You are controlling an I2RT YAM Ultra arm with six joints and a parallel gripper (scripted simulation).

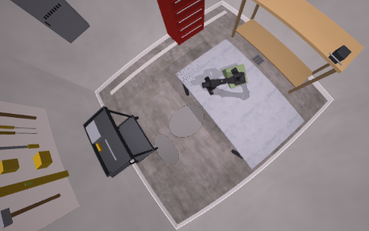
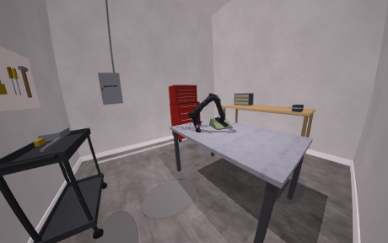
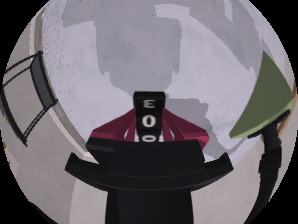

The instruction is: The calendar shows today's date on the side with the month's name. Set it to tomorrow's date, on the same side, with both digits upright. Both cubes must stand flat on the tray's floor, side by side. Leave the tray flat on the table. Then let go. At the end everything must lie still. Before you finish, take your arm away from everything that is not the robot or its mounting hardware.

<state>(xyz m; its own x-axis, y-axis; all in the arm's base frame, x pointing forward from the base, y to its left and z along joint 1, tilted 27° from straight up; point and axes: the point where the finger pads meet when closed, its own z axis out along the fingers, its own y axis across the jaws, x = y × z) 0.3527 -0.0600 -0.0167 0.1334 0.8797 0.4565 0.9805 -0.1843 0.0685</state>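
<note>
Now: the black calendar cube right at my hand.
</note>
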